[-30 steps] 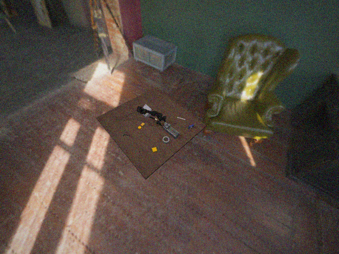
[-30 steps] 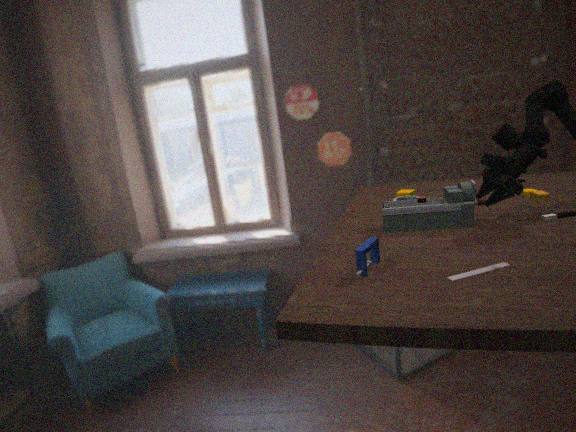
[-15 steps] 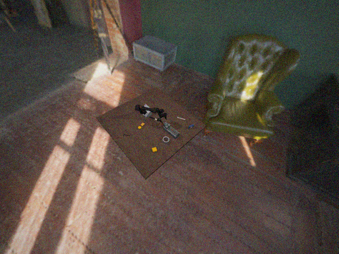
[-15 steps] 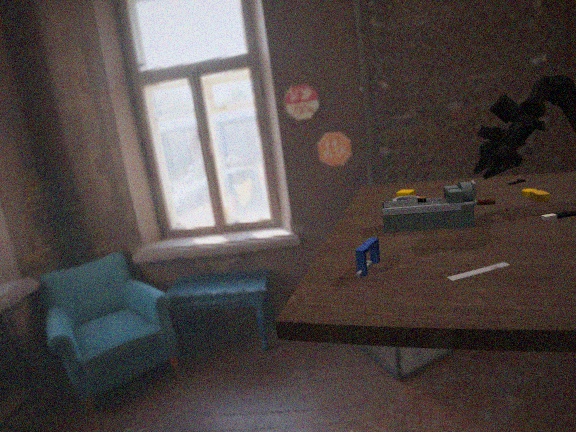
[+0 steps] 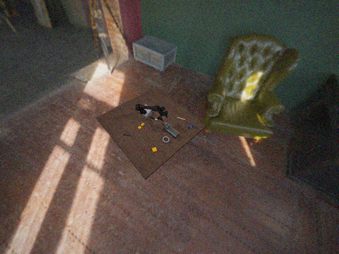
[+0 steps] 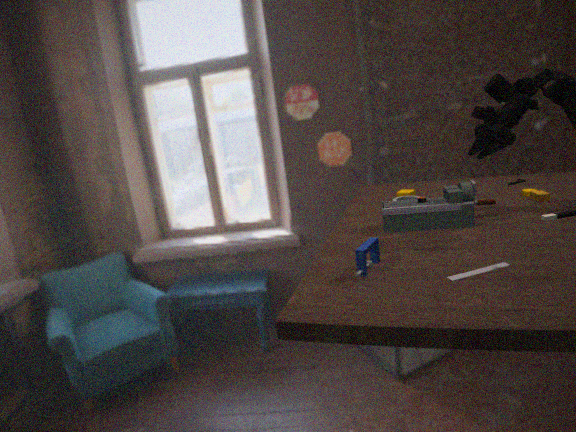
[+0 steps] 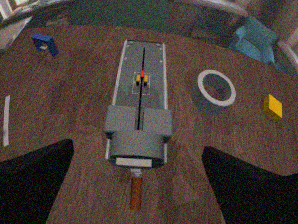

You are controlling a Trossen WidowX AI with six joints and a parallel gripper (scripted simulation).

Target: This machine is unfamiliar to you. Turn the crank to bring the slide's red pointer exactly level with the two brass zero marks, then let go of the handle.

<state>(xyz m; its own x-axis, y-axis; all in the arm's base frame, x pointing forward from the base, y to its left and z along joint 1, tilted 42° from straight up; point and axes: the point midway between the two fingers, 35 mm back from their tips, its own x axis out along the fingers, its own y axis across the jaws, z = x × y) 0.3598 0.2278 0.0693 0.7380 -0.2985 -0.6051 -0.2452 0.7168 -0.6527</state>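
The crank handle lies 3 cm behind my gripper tip, 1 cm to the right of it and 14 cm below it. Round my gripper tip: yellow block 26 cm ahead, 35 cm to the right, 18 cm below; white strip 36 cm to the left, 20 cm below; red pointer 15 cm ahead, 3 cm to the left, 12 cm below.
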